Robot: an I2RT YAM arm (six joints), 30 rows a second.
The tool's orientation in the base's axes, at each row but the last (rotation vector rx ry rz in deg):
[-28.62 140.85 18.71]
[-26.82 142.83 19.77]
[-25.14 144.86 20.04]
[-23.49 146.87 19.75]
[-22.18 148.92 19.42]
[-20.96 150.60 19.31]
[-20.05 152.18 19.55]
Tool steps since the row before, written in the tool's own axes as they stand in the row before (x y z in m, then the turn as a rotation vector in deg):
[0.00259 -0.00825 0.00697 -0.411 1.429 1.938]
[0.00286 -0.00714 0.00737 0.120 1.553 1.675]
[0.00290 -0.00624 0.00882 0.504 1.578 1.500]
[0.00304 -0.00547 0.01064 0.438 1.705 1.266]
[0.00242 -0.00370 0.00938 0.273 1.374 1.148]
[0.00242 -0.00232 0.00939 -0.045 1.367 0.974]
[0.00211 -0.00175 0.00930 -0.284 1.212 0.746]
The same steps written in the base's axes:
[0.00512 -0.00575 -0.00801 0.695 2.059 -1.115]
[0.00426 -0.00467 -0.00857 0.105 1.947 -1.195]
[0.00418 -0.00344 -0.00979 -0.293 1.822 -1.261]
[0.00422 -0.00232 -0.01137 -0.389 1.879 -1.010]
[0.00320 -0.00108 -0.00980 -0.192 1.570 -0.883]
[0.00249 0.00013 -0.00965 0.012 1.575 -0.583]
[0.00229 0.00068 -0.00940 0.178 1.408 -0.304]

